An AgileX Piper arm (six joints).
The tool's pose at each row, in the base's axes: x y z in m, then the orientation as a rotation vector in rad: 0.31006, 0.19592, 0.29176, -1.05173, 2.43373, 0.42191; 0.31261, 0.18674, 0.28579, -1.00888, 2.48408, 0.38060; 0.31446, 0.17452, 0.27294, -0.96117, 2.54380, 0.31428; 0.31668, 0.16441, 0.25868, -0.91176, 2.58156, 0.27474; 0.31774, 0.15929, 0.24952, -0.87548, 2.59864, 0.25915; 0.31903, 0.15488, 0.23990, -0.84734, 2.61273, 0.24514; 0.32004, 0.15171, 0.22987, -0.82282, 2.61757, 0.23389; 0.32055, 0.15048, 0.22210, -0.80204, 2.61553, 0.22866; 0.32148, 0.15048, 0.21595, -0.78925, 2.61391, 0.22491; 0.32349, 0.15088, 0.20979, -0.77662, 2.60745, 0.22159; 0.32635, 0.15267, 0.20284, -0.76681, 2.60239, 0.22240; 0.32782, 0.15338, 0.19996, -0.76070, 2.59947, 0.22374; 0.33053, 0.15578, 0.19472, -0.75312, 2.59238, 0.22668; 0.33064, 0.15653, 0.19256, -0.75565, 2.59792, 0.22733; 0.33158, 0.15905, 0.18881, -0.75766, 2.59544, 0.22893; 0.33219, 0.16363, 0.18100, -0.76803, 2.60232, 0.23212
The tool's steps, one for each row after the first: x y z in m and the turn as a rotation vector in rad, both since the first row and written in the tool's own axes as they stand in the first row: 0.00709, -0.00855, 0.00173, 0.03120, 0.03261, 0.03748; 0.02000, -0.01927, 0.00777, 0.07749, 0.07749, 0.07686; 0.03213, -0.02900, 0.01605, 0.10957, 0.09968, 0.11357; 0.03932, -0.03407, 0.02187, 0.12617, 0.10486, 0.13892; 0.04617, -0.03889, 0.02846, 0.13994, 0.11036, 0.15860; 0.05266, -0.04271, 0.03587, 0.15301, 0.10871, 0.17327; 0.05711, -0.04466, 0.04208, 0.16272, 0.10116, 0.18429; 0.05973, -0.04595, 0.04757, 0.16912, 0.09637, 0.19089; 0.06145, -0.04778, 0.05356, 0.17641, 0.08731, 0.19578; 0.06223, -0.04940, 0.06107, 0.17982, 0.07953, 0.20015; 0.06239, -0.05031, 0.06425, 0.18132, 0.07472, 0.20311; 0.06201, -0.05124, 0.07054, 0.18318, 0.06542, 0.20579; 0.06260, -0.05104, 0.07274, 0.18067, 0.07097, 0.20629; 0.06245, -0.05043, 0.07732, 0.17967, 0.06909, 0.20444; 0.06335, -0.04862, 0.08616, 0.17299, 0.07779, 0.20101
